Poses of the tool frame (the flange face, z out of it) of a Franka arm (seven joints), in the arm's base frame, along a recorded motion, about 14 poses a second.
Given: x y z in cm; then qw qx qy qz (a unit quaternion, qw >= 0).
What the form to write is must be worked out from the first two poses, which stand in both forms.
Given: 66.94 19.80 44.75 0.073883 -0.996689 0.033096 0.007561
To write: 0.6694 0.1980 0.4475 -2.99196 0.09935 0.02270
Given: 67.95 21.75 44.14 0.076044 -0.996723 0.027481 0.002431
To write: 0.6795 0.2175 0.4414 -2.98821 0.08239 0.00729
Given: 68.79 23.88 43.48 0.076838 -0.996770 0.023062 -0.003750
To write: 0.6879 0.2388 0.4348 -2.98694 0.06911 -0.01124
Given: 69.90 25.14 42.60 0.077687 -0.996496 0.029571 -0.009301
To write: 0.6990 0.2514 0.4260 -2.98462 0.08857 -0.02786
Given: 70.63 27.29 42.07 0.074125 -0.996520 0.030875 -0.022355
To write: 0.7063 0.2729 0.4207 -2.99102 0.09267 -0.06710
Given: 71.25 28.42 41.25 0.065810 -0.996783 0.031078 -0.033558
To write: 0.7125 0.2842 0.4125 -3.00671 0.09374 -0.10122
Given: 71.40 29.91 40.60 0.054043 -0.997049 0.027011 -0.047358
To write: 0.7140 0.2991 0.4060 -3.02893 0.08206 -0.14387
